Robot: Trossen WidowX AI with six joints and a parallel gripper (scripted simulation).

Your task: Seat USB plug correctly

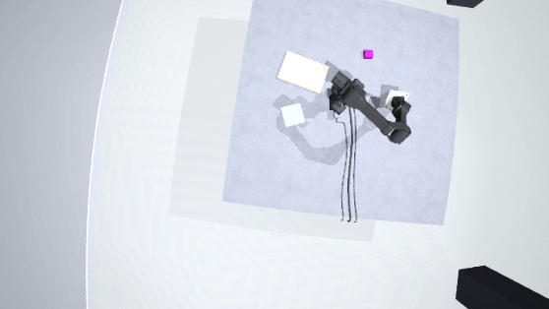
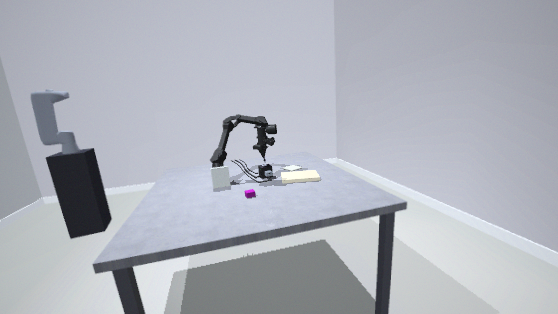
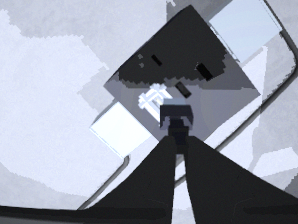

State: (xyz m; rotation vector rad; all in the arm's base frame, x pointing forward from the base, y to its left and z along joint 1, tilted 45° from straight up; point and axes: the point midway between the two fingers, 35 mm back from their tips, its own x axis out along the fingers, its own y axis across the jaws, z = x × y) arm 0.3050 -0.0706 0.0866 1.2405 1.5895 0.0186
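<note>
Now: the dark USB plug 2 cm below my gripper tip. Also, from my gripper tip: white pad: 24 cm ahead, 13 cm below, 5 cm to the left; then magenta cube: 29 cm to the right, 20 cm behind, 12 cm below; then cream flat block: 18 cm to the right, 17 cm ahead, 12 cm below.
</note>
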